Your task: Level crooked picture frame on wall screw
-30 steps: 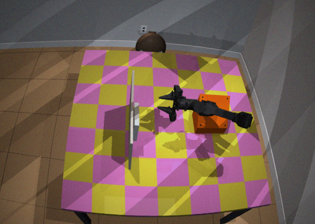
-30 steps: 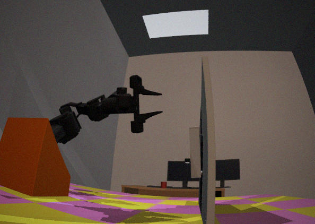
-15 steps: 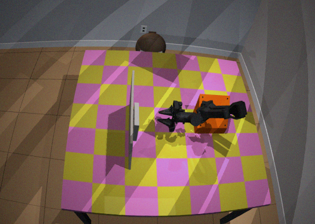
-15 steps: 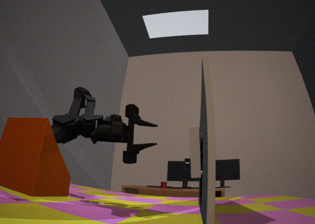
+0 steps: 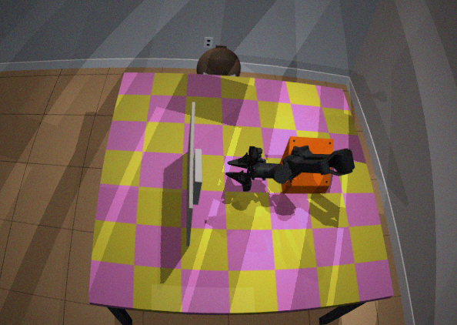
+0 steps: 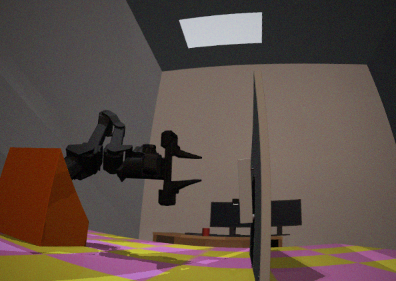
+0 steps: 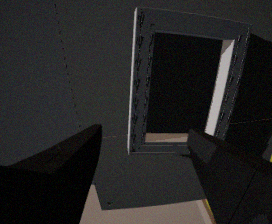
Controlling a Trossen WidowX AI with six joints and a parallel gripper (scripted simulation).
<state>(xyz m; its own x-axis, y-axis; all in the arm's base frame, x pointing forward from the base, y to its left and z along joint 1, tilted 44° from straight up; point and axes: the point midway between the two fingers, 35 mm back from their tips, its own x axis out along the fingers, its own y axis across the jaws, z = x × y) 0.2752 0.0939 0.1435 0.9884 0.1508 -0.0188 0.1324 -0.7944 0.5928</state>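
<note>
Right now the picture frame is 110 mm ahead of my gripper tip, 20 mm to the left of it and 60 mm below it. From my gripper tip the other things lie so: thin upright wall panel (130 mm ahead, 70 mm below).
</note>
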